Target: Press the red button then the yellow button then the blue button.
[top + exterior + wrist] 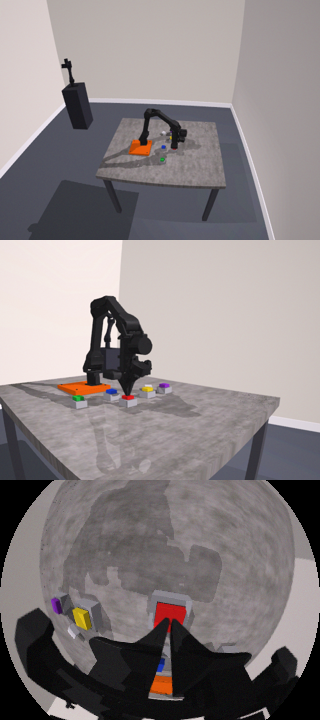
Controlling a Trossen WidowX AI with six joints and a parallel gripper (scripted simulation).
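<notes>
Right now my gripper tip is 10 mm above the red button. The rest, counted from my gripper tip: green button (110 mm behind, 150 mm to the right); blue button (100 mm behind, 10 mm to the left); yellow button (30 mm behind, 150 mm to the left).
</notes>
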